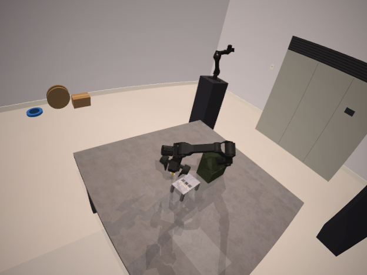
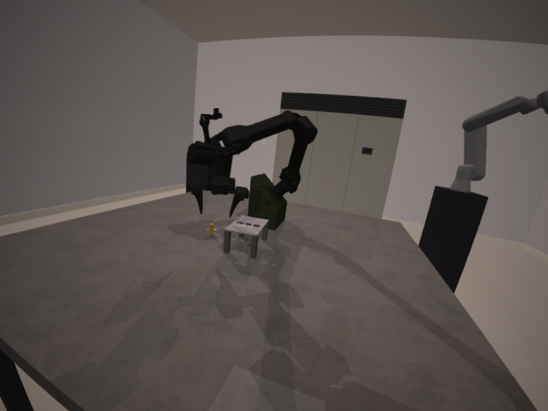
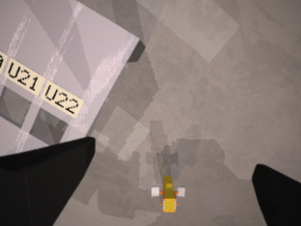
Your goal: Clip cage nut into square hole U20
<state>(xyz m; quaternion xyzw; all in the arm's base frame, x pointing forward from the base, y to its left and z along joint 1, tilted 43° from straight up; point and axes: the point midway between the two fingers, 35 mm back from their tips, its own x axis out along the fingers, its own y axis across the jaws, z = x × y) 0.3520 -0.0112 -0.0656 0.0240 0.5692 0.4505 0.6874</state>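
My gripper tip is now 6 cm past the yellow cage nut, 6 cm to the left of it and 8 cm above it.
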